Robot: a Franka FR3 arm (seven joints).
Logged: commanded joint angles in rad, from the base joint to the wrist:
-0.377, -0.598, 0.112, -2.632, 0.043, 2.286, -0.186
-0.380, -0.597, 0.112, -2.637, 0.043, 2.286, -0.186
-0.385, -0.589, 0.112, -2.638, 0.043, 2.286, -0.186
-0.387, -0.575, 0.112, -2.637, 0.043, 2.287, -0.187
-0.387, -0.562, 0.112, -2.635, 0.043, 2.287, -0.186
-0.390, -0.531, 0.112, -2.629, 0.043, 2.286, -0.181
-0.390, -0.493, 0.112, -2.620, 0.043, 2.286, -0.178
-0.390, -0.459, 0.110, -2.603, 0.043, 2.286, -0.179
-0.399, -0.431, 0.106, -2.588, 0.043, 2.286, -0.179
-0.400, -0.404, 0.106, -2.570, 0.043, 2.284, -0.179
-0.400, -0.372, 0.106, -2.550, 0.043, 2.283, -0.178
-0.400, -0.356, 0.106, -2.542, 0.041, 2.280, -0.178
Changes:
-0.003, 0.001, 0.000, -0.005, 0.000, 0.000, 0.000
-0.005, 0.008, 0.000, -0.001, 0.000, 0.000, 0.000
-0.002, 0.014, 0.000, 0.001, 0.000, 0.001, -0.001
0.000, 0.013, 0.000, 0.002, 0.000, 0.000, 0.001
-0.003, 0.031, 0.000, 0.006, 0.000, -0.001, 0.005
0.000, 0.038, 0.000, 0.009, 0.000, 0.000, 0.003
0.000, 0.034, -0.002, 0.017, 0.000, 0.000, -0.001
-0.009, 0.028, -0.004, 0.015, 0.000, 0.000, 0.000
-0.001, 0.027, 0.000, 0.018, 0.000, -0.002, 0.000
0.000, 0.032, 0.000, 0.020, 0.000, -0.001, 0.001
0.000, 0.016, 0.000, 0.008, -0.002, -0.003, 0.000

